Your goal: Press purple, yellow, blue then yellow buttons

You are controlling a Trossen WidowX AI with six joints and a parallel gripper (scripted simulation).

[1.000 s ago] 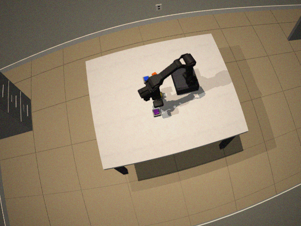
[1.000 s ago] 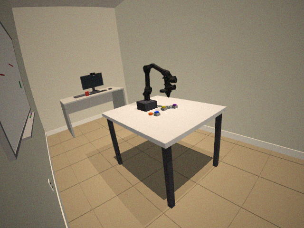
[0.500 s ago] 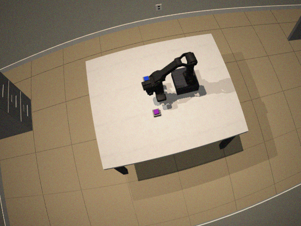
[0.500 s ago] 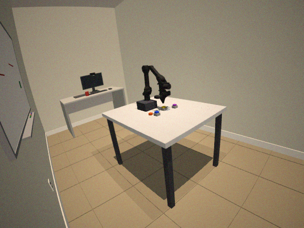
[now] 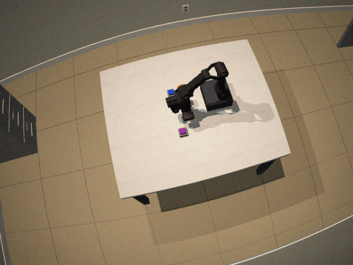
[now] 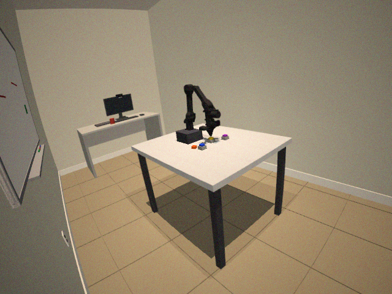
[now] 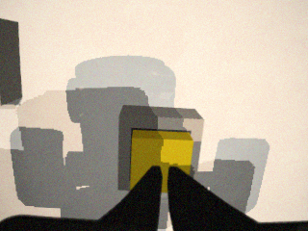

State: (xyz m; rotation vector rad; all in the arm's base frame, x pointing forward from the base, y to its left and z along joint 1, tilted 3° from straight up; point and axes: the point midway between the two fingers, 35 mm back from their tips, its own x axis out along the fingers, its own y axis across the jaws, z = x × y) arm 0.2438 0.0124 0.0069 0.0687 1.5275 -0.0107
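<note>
Right now my gripper tip is 20 mm above the yellow button. The rest, counted from my gripper tip: orange block 20 mm behind, 170 mm to the right, 40 mm below; purple button 50 mm ahead, 110 mm to the left, 20 mm below; blue button 50 mm ahead, 150 mm to the right, 20 mm below.
</note>
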